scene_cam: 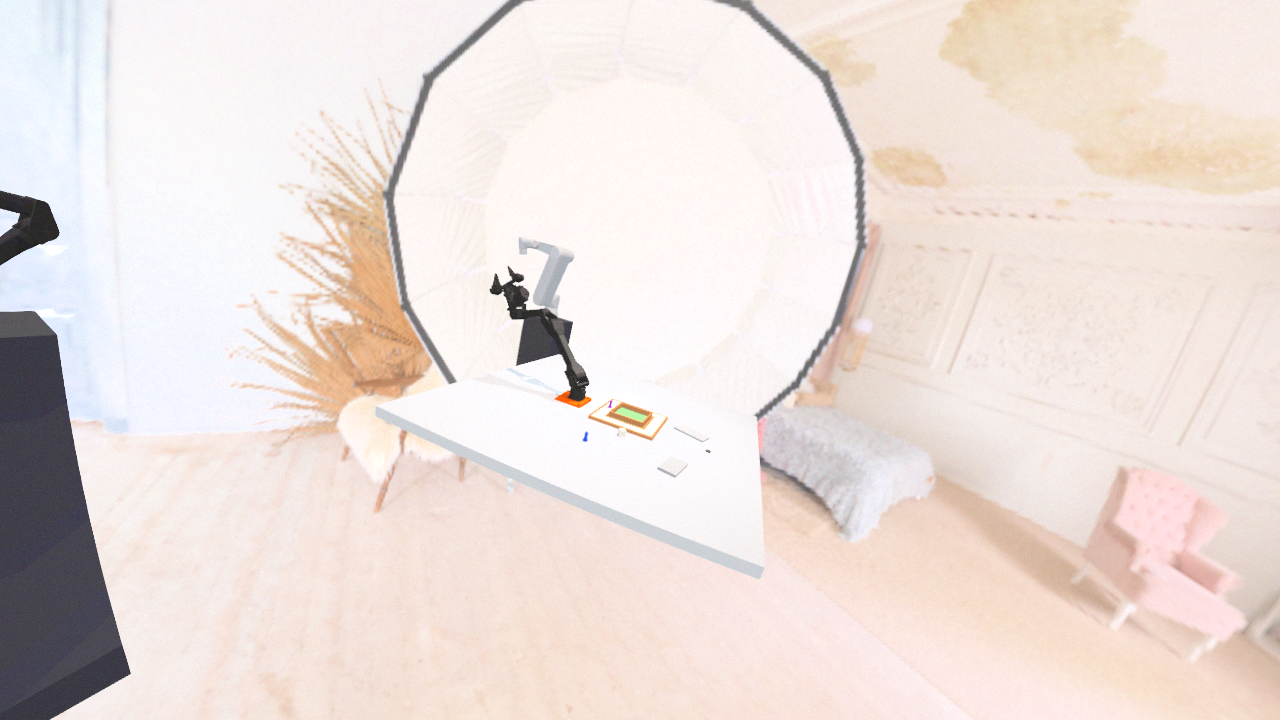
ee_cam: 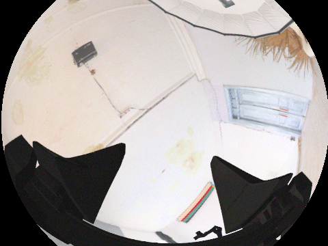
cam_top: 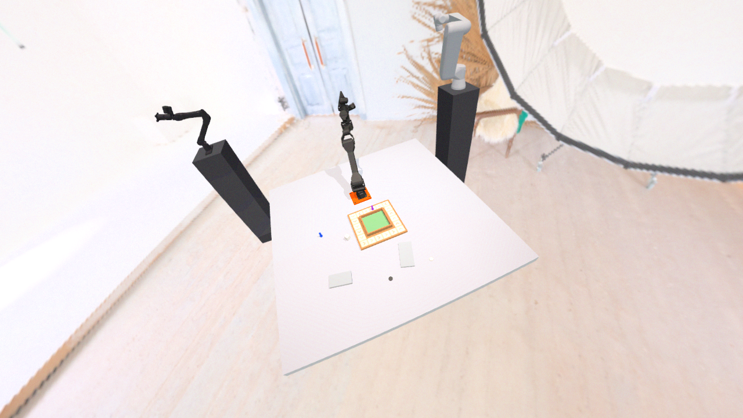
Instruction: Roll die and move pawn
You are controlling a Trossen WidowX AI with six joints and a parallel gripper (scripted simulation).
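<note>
The white die is 920 mm ahead of my gripper tip, 470 mm below it and 270 mm to the right of it. Also, from my gripper tip: purple pawn 770 mm ahead, 460 mm below, 70 mm to the right; then blue pawn 830 mm ahead, 470 mm below, 420 mm to the right; then white piece 1220 mm ahead, 480 mm below, 110 mm to the left.
</note>
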